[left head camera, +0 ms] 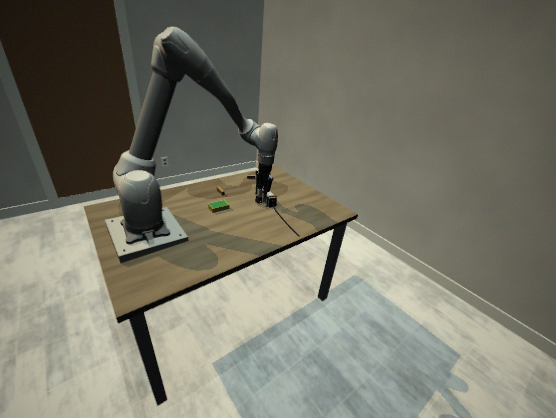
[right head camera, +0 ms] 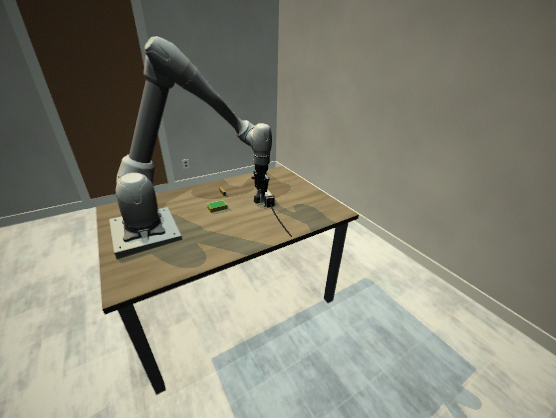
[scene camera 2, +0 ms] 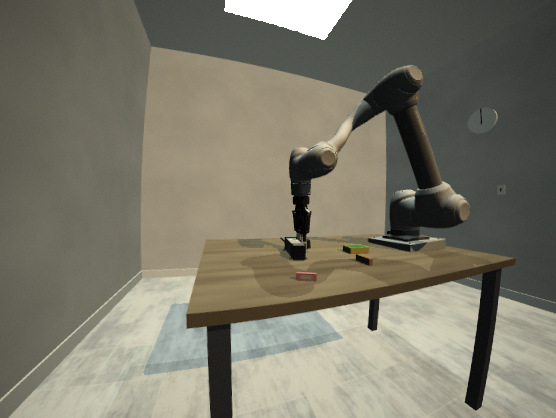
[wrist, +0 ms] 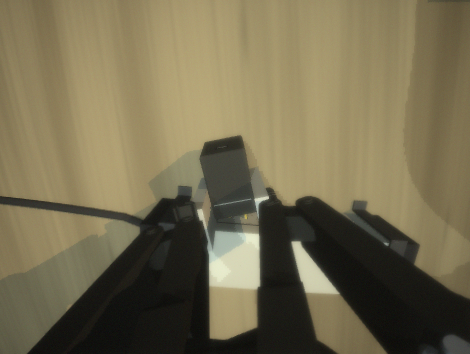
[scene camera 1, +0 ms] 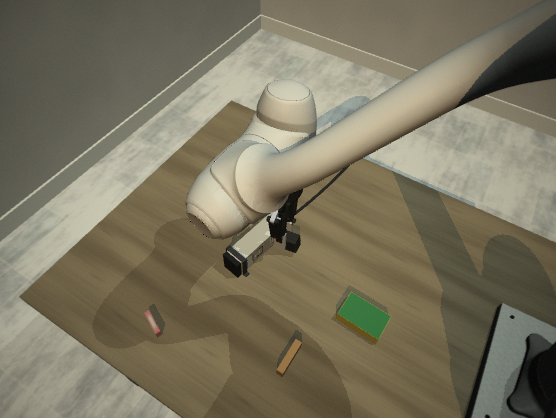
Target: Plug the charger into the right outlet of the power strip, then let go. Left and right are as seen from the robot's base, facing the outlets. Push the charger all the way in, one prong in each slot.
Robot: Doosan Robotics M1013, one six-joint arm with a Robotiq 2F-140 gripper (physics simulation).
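Seen in the pictures: gripper, fingertip midpoint: [left head camera: 261, 200] [right head camera: 260, 200] [wrist: 232, 188] [scene camera 1: 283, 242]; arm's base at its link origin: [left head camera: 145, 228] [right head camera: 143, 227] [scene camera 2: 405, 238].
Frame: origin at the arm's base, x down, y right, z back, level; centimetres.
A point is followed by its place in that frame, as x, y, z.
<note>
My gripper [scene camera 1: 285, 232] {1.9, -2.9, -64.8} [scene camera 2: 303, 241] {1.9, -2.9, -64.8} [wrist: 232, 188] {1.9, -2.9, -64.8} is shut on the black, block-shaped charger [scene camera 1: 293, 242] {-1.7, -3.5, -61.7} [wrist: 226, 175] {-1.7, -2.5, -62.9}. The charger is low over the table, beside the outlet face of the power strip. In the wrist view it looks slightly turned against the strip, with a bit of a yellow prong at its strip-side end; whether the prongs meet the slots is hidden. The power strip [left head camera: 271, 200] {-0.9, 3.6, -67.3} [right head camera: 270, 201] {-0.2, 4.0, -68.0} [scene camera 1: 250, 243] {-1.9, -9.8, -69.6} [scene camera 2: 295, 246] {-1.6, -15.9, -72.3} [wrist: 240, 260] {-1.9, -3.3, -69.1} is pale with black ends. The charger is nearer its cable end, the right end from the base; the other outlet faces free in scene camera 1.
A dark cable [left head camera: 287, 223] {2.9, 22.9, -65.5} [right head camera: 281, 221] {3.1, 20.6, -65.9} [scene camera 1: 322, 192] {3.2, 17.2, -65.9} [wrist: 70, 206] {3.2, 11.9, -66.7} runs from the strip toward the table edge. A green-topped yellow block [left head camera: 218, 205] {1.0, -6.8, -39.0} [scene camera 1: 363, 316] {1.0, -8.6, -39.7}, an orange bar [scene camera 1: 289, 357] {1.3, -25.2, -47.9} [scene camera 2: 364, 259] {2.1, -26.1, -48.7} and a pink-red block [scene camera 1: 153, 323] {1.7, -36.1, -75.3} [scene camera 2: 306, 276] {2.5, -36.6, -76.0} lie on the table.
</note>
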